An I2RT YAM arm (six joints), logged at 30 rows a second.
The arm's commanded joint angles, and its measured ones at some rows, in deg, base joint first. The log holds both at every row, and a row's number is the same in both.
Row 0, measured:
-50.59, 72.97, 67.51, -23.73, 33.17, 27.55
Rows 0 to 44, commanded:
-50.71, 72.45, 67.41, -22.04, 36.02, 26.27
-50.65, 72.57, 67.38, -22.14, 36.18, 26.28
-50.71, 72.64, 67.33, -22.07, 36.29, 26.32
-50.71, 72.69, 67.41, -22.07, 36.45, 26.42
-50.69, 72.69, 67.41, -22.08, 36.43, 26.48
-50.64, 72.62, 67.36, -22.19, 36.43, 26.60
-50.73, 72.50, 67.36, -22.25, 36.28, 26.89
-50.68, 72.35, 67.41, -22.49, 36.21, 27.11
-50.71, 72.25, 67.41, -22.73, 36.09, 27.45
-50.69, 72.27, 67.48, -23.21, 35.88, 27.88
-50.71, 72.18, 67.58, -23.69, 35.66, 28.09
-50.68, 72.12, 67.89, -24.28, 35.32, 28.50
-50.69, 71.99, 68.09, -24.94, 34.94, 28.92
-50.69, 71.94, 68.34, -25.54, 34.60, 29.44
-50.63, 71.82, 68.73, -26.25, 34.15, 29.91
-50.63, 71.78, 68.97, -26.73, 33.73, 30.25
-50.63, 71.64, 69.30, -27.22, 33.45, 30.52
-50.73, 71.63, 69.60, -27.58, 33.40, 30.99
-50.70, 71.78, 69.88, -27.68, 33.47, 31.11
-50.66, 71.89, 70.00, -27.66, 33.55, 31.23
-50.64, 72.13, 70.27, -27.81, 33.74, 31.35
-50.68, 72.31, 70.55, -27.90, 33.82, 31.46
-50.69, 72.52, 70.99, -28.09, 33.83, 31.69
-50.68, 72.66, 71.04, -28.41, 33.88, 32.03
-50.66, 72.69, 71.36, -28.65, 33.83, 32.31
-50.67, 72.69, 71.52, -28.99, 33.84, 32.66
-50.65, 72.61, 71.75, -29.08, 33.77, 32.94
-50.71, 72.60, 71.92, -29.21, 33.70, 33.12
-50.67, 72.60, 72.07, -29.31, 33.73, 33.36
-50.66, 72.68, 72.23, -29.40, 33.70, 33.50
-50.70, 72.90, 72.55, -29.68, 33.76, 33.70
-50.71, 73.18, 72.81, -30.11, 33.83, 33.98
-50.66, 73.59, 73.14, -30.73, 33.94, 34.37
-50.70, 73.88, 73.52, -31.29, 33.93, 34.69
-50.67, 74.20, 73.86, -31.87, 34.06, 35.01
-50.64, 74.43, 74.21, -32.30, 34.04, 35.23
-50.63, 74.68, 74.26, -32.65, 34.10, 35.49
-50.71, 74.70, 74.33, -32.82, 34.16, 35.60
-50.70, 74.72, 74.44, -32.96, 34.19, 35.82
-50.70, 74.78, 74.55, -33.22, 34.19, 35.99
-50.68, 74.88, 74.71, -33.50, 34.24, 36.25
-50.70, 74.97, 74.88, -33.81, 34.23, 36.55
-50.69, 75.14, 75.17, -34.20, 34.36, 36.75
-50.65, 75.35, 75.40, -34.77, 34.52, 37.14
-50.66, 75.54, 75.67, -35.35, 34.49, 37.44
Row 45, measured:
-50.59, 74.54, 73.43, -32.60, 33.93, 35.81
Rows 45 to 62, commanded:
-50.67, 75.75, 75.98, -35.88, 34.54, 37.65
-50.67, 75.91, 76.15, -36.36, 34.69, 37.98
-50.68, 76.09, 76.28, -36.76, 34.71, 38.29
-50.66, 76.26, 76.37, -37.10, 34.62, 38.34
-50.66, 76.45, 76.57, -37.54, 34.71, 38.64
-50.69, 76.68, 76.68, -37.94, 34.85, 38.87
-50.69, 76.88, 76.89, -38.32, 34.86, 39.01
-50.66, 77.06, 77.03, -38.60, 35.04, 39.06
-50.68, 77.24, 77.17, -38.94, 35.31, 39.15
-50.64, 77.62, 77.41, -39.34, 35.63, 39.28
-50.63, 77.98, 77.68, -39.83, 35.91, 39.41
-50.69, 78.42, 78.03, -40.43, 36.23, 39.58
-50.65, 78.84, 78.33, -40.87, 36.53, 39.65
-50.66, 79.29, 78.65, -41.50, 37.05, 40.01
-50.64, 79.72, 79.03, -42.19, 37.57, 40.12
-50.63, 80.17, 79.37, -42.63, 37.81, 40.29
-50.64, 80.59, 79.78, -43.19, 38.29, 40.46
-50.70, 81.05, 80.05, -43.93, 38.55, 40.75
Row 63, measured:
-50.52, 79.05, 78.61, -38.85, 36.73, 38.92
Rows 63 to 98, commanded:
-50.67, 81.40, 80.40, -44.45, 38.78, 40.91
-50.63, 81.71, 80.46, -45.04, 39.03, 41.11
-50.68, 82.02, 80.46, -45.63, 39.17, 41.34
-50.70, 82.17, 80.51, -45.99, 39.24, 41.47
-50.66, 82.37, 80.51, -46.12, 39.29, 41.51
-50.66, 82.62, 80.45, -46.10, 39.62, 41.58
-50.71, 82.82, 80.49, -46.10, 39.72, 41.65
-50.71, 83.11, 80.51, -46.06, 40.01, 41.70
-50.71, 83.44, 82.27, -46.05, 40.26, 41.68
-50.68, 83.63, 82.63, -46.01, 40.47, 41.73
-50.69, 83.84, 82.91, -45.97, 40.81, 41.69
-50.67, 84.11, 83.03, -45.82, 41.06, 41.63
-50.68, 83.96, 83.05, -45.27, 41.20, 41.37
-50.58, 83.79, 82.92, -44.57, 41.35, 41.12
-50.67, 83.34, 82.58, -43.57, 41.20, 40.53
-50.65, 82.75, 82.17, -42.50, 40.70, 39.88
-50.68, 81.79, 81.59, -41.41, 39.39, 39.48
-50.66, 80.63, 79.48, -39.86, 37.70, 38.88
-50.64, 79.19, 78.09, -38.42, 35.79, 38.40
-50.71, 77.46, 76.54, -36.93, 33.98, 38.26
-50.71, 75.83, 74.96, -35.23, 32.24, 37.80
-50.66, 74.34, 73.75, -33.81, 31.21, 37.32
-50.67, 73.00, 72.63, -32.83, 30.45, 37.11
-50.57, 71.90, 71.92, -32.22, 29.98, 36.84
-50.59, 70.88, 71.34, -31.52, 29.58, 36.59
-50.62, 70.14, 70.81, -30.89, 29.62, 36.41
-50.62, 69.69, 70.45, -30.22, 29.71, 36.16
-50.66, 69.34, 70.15, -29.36, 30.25, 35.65
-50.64, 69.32, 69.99, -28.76, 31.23, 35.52
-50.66, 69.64, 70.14, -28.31, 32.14, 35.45
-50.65, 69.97, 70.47, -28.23, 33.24, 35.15
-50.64, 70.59, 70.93, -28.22, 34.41, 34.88
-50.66, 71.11, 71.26, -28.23, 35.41, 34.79
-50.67, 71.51, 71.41, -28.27, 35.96, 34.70
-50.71, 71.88, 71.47, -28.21, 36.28, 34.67
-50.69, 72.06, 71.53, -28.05, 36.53, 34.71
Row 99, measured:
-50.59, 70.96, 71.16, -29.06, 33.50, 35.94
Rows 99 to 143, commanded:
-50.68, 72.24, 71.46, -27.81, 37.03, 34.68
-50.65, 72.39, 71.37, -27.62, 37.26, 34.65
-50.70, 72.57, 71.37, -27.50, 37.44, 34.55
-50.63, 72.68, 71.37, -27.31, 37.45, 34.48
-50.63, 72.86, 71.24, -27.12, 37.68, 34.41
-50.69, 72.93, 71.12, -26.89, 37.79, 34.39
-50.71, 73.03, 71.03, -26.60, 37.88, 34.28
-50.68, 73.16, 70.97, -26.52, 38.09, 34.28
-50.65, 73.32, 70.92, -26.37, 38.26, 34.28
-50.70, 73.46, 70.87, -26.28, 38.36, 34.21
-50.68, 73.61, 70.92, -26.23, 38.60, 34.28
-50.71, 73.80, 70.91, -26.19, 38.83, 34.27
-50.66, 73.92, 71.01, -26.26, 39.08, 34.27
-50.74, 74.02, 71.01, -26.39, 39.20, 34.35
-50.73, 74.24, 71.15, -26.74, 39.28, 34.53
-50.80, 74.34, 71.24, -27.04, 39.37, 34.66
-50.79, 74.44, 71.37, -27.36, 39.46, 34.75
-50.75, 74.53, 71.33, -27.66, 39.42, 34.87
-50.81, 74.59, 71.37, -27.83, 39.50, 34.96
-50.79, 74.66, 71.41, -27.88, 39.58, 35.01
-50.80, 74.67, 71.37, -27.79, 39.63, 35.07
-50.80, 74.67, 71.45, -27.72, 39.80, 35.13
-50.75, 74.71, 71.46, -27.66, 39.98, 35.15
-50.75, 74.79, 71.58, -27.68, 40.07, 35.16
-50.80, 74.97, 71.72, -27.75, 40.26, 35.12
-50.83, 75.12, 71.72, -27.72, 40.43, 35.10
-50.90, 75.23, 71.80, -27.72, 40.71, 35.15
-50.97, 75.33, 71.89, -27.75, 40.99, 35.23
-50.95, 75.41, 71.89, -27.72, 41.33, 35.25
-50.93, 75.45, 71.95, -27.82, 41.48, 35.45
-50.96, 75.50, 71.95, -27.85, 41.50, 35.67
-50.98, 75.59, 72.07, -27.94, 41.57, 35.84
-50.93, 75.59, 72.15, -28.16, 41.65, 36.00
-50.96, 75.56, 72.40, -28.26, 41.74, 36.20
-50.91, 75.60, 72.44, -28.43, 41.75, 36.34
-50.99, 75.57, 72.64, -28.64, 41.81, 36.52
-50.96, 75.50, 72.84, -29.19, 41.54, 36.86
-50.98, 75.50, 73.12, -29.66, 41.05, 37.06
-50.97, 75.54, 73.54, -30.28, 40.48, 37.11
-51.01, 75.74, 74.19, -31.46, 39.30, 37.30
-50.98, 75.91, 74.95, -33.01, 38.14, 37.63
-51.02, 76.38, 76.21, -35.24, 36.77, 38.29
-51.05, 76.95, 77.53, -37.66, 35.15, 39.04
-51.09, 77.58, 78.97, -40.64, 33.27, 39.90
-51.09, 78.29, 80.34, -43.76, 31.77, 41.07
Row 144, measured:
-50.74, 77.17, 76.01, -35.16, 35.94, 38.00
